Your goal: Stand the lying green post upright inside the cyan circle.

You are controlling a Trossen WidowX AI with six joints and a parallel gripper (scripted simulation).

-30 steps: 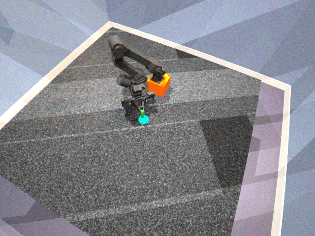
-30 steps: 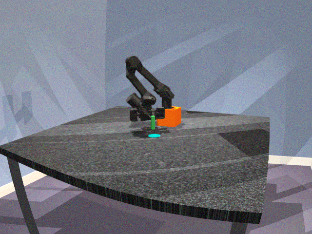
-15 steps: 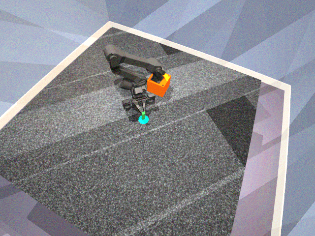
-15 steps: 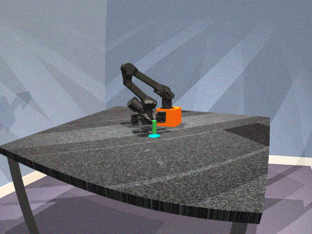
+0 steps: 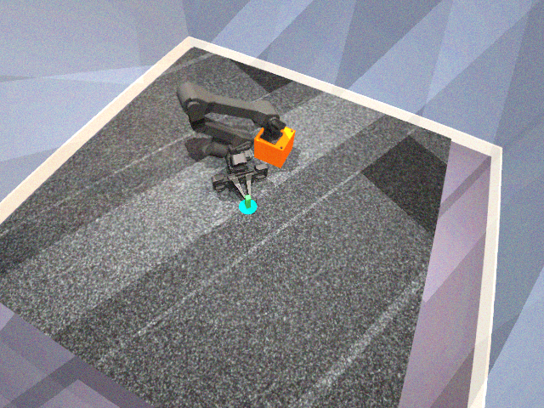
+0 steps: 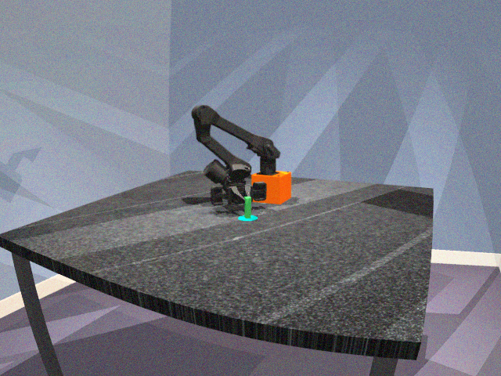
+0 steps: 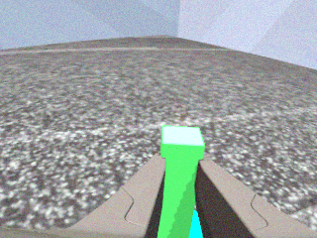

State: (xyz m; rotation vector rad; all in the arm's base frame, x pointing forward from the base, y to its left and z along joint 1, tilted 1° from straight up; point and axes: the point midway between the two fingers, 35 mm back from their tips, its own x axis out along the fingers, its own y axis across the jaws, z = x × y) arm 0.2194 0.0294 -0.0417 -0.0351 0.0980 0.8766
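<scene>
My gripper tip is now 20 mm above the green post. From my gripper tip the other things lie so: cyan circle 50 mm below.
</scene>
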